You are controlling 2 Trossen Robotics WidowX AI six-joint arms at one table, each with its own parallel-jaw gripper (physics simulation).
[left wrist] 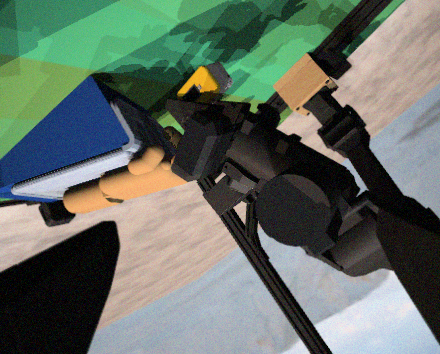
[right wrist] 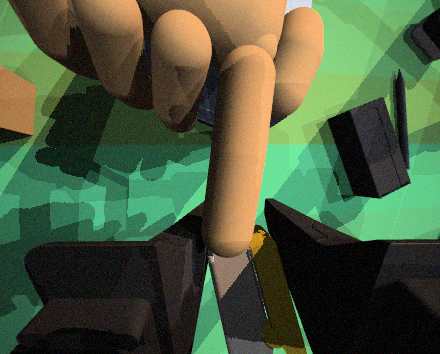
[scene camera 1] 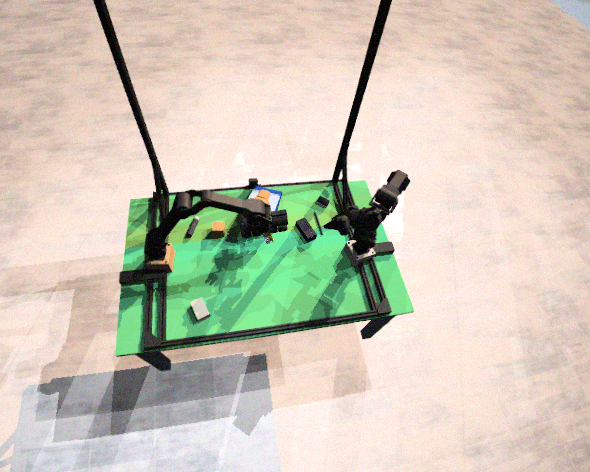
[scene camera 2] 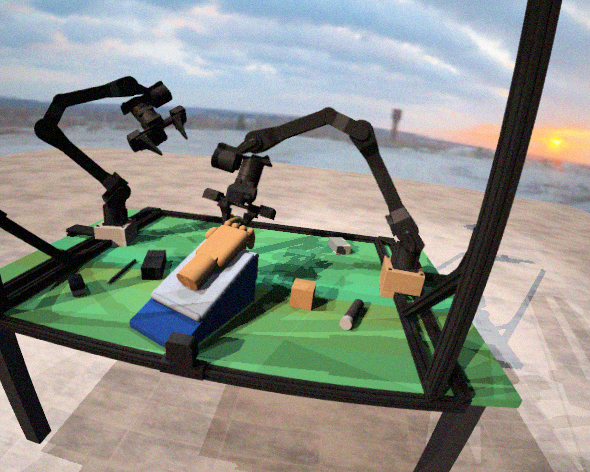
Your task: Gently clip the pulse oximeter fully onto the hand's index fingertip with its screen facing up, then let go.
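Where they show: left gripper, fingertip midpoint: (left wrist: 248, 227) (scene camera 1: 327, 223) (scene camera 2: 174, 146); right gripper, fingertip midpoint: (left wrist: 175, 101) (scene camera 1: 266, 231); left arm's base, link origin: (scene camera 1: 360, 247) (scene camera 2: 115, 222); right arm's base, link origin: (left wrist: 316, 98) (scene camera 1: 157, 253) (scene camera 2: 404, 265).
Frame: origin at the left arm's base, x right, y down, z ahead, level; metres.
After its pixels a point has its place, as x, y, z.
A tan hand (scene camera 1: 262, 195) @[0.368, -0.068, 0.338] (scene camera 2: 220, 245) @[0.332, -0.082, 0.373] (left wrist: 145, 177) @[0.277, -0.090, 0.352] rests palm-side on a blue and white wedge; its index finger (right wrist: 240, 150) points toward my right gripper. The pulse oximeter, grey and yellow (scene camera 1: 269, 239) @[0.130, -0.081, 0.392] (left wrist: 202, 82) @[0.137, -0.075, 0.375] (right wrist: 282, 305) @[0.154, -0.087, 0.383], is held between the fingers of my right gripper (scene camera 2: 235, 218) (right wrist: 239, 205) @[0.191, -0.049, 0.382], which is shut on it. In the right wrist view the index fingertip overlaps the near end of its grey half; whether it is inside the clip cannot be told. The screen's facing is unclear. My left gripper (scene camera 2: 173, 145) @[0.030, -0.250, 0.203] (left wrist: 248, 227) @[0.030, -0.250, 0.203] is open and empty, high above the table and away from the hand.
The wedge (scene camera 2: 165, 320) @[0.454, 0.027, 0.281] (left wrist: 65, 127) @[0.299, 0.023, 0.301] stands near the table edge. A black box (scene camera 1: 306, 229) @[0.184, 0.025, 0.186] (scene camera 2: 153, 265) @[0.232, 0.025, 0.193] (right wrist: 370, 150) @[0.193, 0.024, 0.199], a pen (scene camera 2: 121, 271) @[0.225, 0.052, 0.104] (right wrist: 402, 120) @[0.218, 0.052, 0.106], an orange cube (scene camera 1: 218, 228) @[0.310, 0.008, 0.567] (scene camera 2: 302, 294) @[0.348, 0.020, 0.558], a dark cylinder (scene camera 1: 192, 226) @[0.376, 0.034, 0.674] (scene camera 2: 351, 315) @[0.410, 0.034, 0.659] and a pale box (scene camera 1: 200, 309) @[-0.023, 0.029, 0.735] (scene camera 2: 340, 245) @[0.020, 0.029, 0.729] lie around.
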